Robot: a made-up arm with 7 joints. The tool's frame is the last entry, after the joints. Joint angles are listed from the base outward.
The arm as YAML. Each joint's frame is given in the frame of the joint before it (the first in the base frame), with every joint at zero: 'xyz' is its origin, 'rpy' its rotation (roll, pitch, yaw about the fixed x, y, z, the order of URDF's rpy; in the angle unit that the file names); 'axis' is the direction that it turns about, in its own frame. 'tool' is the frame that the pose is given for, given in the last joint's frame.
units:
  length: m
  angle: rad
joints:
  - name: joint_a
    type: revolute
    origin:
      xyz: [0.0, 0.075, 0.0]
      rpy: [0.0, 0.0, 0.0]
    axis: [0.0, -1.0, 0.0]
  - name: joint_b
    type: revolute
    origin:
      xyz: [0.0, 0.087, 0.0]
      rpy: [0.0, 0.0, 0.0]
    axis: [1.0, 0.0, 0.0]
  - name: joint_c
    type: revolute
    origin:
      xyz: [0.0, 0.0, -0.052]
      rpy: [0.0, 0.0, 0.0]
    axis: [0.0, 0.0, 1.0]
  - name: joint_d
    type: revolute
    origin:
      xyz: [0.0, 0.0, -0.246]
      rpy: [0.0, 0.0, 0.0]
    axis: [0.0, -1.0, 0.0]
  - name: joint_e
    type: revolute
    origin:
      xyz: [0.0, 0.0, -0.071]
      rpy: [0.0, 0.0, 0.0]
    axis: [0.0, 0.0, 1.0]
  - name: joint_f
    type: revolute
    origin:
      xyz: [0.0, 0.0, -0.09]
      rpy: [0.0, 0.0, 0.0]
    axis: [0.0, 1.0, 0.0]
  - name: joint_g
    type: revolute
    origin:
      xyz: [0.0, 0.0, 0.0]
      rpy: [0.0, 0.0, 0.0]
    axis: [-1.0, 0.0, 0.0]
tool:
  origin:
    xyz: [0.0, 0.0, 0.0]
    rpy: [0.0, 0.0, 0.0]
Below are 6 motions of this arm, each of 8 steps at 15 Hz.
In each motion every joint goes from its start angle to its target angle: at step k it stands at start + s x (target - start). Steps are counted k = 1, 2, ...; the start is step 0. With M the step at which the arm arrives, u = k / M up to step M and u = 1 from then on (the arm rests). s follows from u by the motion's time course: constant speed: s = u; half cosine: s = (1 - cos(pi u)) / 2; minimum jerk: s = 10 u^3 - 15 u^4 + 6 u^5.
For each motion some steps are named. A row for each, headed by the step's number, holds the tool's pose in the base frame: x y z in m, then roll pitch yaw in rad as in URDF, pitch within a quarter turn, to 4 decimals.
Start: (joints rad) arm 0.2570 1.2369 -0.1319 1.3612 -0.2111 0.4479 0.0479
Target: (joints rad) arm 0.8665 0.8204 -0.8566 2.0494 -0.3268 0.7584 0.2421
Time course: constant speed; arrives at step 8
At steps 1, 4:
1: 0.1971 0.4432 -0.0930 1.4991 -0.1732 -1.0585
4: 0.2294 0.3597 -0.1008 1.4846 -0.2411 -1.3623

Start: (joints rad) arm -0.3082 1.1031 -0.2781 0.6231 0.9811 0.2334 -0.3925
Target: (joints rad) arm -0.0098 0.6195 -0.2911 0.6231 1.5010 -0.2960 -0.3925
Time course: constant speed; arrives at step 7
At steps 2, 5, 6, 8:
2: 0.0293 0.4996 -0.2790 0.8040 -0.6043 0.3489
5: 0.0584 0.4373 -0.3368 0.3162 -0.8593 0.8441
6: 0.0717 0.4138 -0.3523 0.1125 -0.8883 1.0691
8: 0.0864 0.3890 -0.3656 -0.0871 -0.8835 1.2991

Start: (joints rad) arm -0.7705 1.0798 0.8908 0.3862 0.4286 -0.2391 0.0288
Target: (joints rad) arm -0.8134 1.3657 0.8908 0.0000 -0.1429 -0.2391 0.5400
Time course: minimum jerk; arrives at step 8
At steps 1, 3, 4, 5, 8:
1: -0.0903 0.5793 -0.1467 1.3405 -0.6390 -0.1268
3: -0.0857 0.5907 -0.1259 1.2262 -0.4546 -0.1339
4: -0.0810 0.5989 -0.1072 1.1209 -0.2975 -0.1301
5: -0.0755 0.6055 -0.0881 1.0121 -0.1436 -0.1192
8: -0.0679 0.6114 -0.0642 0.8763 0.0400 -0.0975

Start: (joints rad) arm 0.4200 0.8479 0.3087 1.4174 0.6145 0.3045 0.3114
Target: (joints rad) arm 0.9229 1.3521 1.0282 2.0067 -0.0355 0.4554 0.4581
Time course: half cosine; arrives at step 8
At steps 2, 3, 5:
2: 0.1935 0.4471 -0.0493 2.5585 -1.1342 -2.4017
3: 0.1648 0.4532 0.0009 2.5666 -0.8987 -2.2832
5: 0.0703 0.4428 0.0825 2.7714 -0.4146 -2.0093

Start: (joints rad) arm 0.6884 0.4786 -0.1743 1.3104 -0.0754 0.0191 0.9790
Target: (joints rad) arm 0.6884 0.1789 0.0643 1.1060 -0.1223 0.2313 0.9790
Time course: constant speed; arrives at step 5
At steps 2, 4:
2: 0.3288 0.2744 -0.1617 1.1363 -1.0812 -1.9647
4: 0.3378 0.2505 -0.1796 0.9225 -1.2728 -1.7168

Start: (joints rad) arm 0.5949 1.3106 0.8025 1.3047 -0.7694 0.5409 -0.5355
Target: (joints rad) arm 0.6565 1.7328 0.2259 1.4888 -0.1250 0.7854 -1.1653
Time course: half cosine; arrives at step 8
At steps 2, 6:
2: 0.0773 0.5118 0.0954 -3.0809 -0.6636 -0.6643
6: 0.0732 0.4710 0.1559 -2.7580 -0.4948 -0.8156

